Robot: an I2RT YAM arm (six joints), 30 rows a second.
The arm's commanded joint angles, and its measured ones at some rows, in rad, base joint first. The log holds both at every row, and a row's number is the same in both.
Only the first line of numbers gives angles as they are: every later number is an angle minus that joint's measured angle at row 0.
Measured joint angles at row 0: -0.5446 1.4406 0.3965 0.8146 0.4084 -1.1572
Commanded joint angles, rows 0 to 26: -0.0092 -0.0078 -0.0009 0.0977 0.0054 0.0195; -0.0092 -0.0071 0.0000 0.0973 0.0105 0.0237; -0.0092 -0.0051 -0.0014 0.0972 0.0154 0.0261; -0.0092 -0.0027 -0.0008 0.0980 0.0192 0.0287; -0.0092 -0.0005 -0.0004 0.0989 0.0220 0.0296; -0.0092 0.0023 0.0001 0.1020 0.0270 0.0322; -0.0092 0.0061 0.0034 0.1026 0.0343 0.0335; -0.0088 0.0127 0.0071 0.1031 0.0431 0.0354; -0.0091 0.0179 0.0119 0.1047 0.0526 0.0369; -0.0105 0.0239 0.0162 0.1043 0.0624 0.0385; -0.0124 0.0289 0.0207 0.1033 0.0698 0.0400; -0.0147 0.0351 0.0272 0.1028 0.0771 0.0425; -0.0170 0.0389 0.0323 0.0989 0.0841 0.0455; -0.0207 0.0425 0.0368 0.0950 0.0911 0.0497; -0.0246 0.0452 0.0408 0.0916 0.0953 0.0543; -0.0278 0.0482 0.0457 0.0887 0.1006 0.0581; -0.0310 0.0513 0.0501 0.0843 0.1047 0.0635; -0.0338 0.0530 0.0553 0.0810 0.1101 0.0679; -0.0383 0.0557 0.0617 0.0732 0.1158 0.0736; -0.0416 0.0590 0.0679 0.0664 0.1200 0.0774; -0.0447 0.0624 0.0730 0.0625 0.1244 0.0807; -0.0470 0.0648 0.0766 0.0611 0.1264 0.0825; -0.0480 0.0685 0.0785 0.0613 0.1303 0.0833; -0.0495 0.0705 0.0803 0.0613 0.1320 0.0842; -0.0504 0.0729 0.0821 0.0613 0.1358 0.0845; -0.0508 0.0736 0.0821 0.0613 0.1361 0.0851; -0.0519 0.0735 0.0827 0.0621 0.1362 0.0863
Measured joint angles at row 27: -0.0202 0.0687 0.0393 -0.0030 0.0461 0.0492
